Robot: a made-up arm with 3 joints. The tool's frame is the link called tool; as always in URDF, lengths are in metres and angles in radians.
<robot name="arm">
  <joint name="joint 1" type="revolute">
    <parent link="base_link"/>
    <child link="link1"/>
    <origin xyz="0.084 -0.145 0.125" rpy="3.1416 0 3.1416"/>
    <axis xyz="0 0 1"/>
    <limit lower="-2.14" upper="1.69" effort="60" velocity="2"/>
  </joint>
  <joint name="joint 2" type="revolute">
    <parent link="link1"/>
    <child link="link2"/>
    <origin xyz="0.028 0.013 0.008" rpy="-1.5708 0 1.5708"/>
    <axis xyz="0 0 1"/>
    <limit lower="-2.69" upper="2.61" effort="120" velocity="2"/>
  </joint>
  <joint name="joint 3" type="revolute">
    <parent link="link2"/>
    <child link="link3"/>
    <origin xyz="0.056 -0.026 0.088" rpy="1.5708 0 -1.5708"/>
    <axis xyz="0 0 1"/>
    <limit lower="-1.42" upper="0.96" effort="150" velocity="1.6"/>
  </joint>
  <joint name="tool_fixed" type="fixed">
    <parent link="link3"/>
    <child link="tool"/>
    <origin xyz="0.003 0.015 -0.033" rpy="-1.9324 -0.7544 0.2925"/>
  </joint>
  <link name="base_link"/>
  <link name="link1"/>
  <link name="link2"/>
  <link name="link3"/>
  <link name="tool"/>
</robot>
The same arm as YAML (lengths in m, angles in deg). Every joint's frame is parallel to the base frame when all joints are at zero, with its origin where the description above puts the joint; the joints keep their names.
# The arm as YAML. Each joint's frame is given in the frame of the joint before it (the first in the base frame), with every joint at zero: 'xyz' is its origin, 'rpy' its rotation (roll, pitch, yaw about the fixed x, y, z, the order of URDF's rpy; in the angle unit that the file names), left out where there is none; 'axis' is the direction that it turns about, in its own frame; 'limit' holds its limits. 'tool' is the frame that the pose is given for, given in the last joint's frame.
units:
  length: m
  angle: deg
joints:
  - name: joint 1
    type: revolute
    origin:
      xyz: [0.084, -0.145, 0.125]
    axis: "-z"
    limit:
      lower: -122.61
      upper: 96.83
  - name: joint 2
    type: revolute
    origin:
      xyz: [-0.028, 0.013, -0.008]
    axis: "+x"
    limit:
      lower: -154.13
      upper: 149.54
  - name: joint 3
    type: revolute
    origin:
      xyz: [0.088, 0.056, -0.026]
    axis: "-y"
    limit:
      lower: -81.36
      upper: 55.0
tool:
  origin:
    xyz: [0.015, 0.033, -0.003]
    rpy: [-86.98, 44.24, -72.94]

